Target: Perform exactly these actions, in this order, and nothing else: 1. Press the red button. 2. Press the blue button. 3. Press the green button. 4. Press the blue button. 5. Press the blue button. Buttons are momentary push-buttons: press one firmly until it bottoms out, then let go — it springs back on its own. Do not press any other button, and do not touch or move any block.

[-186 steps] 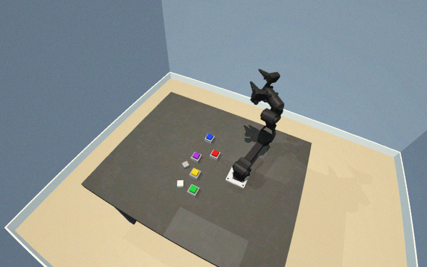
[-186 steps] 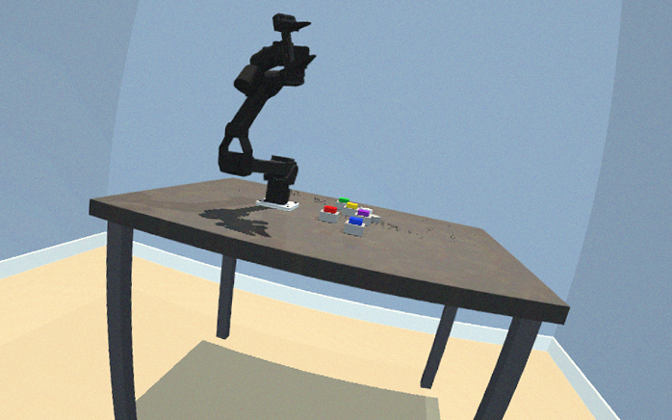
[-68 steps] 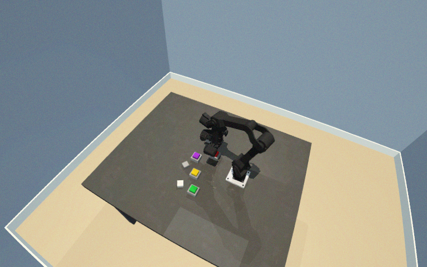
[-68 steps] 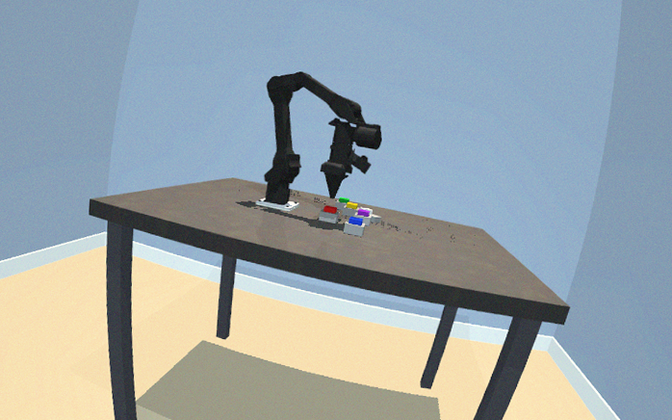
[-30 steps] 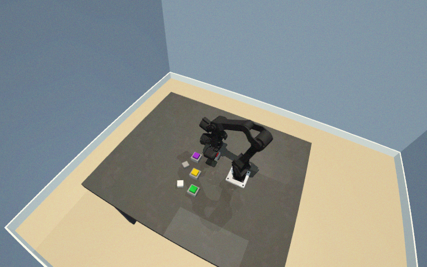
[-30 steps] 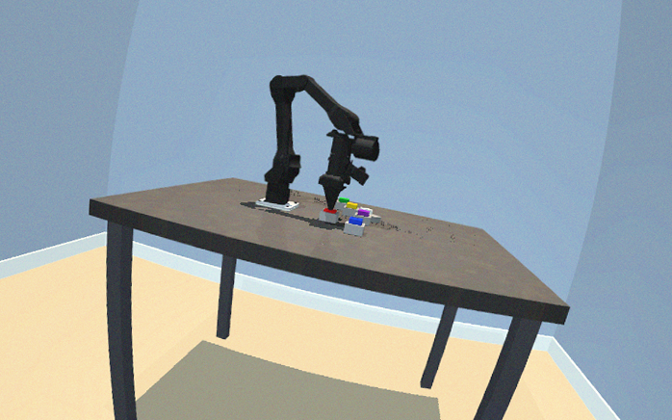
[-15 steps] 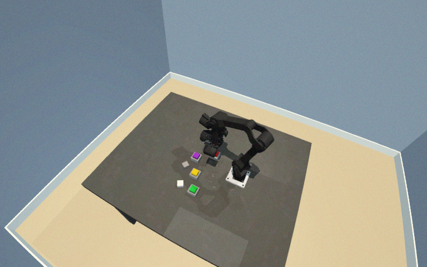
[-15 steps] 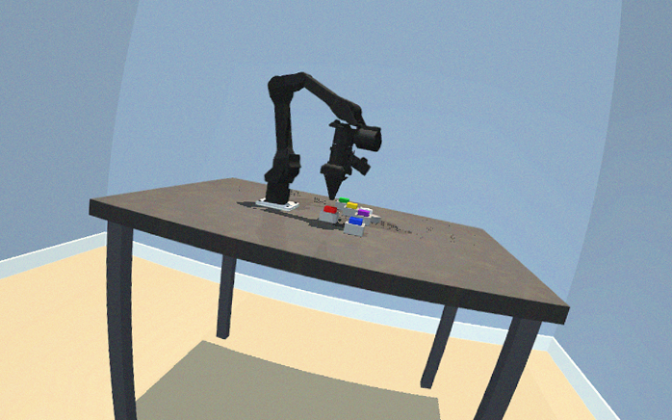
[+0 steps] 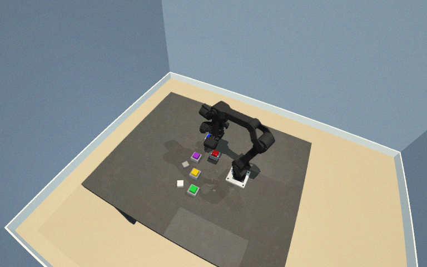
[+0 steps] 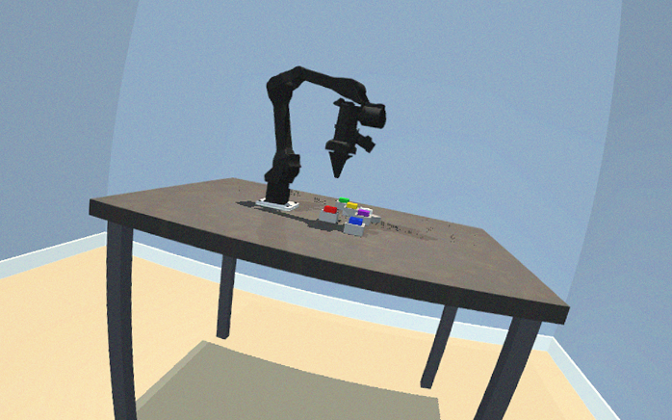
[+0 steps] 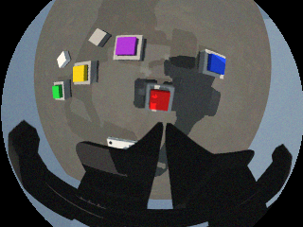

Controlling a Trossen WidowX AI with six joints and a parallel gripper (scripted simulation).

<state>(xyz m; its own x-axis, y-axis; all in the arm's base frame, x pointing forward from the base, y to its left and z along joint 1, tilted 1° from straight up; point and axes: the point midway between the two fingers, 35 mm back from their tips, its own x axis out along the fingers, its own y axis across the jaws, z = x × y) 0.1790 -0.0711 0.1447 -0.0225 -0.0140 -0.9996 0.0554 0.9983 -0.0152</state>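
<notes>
Now: the blue button 8 cm ahead of my gripper tip, 10 cm to the right of it and 9 cm below it. The rest, counted from my gripper tip: yellow button (5 cm ahead, 16 cm to the left, 9 cm below); red button (9 cm below); purple button (9 cm ahead, 6 cm to the left, 9 cm below).
</notes>
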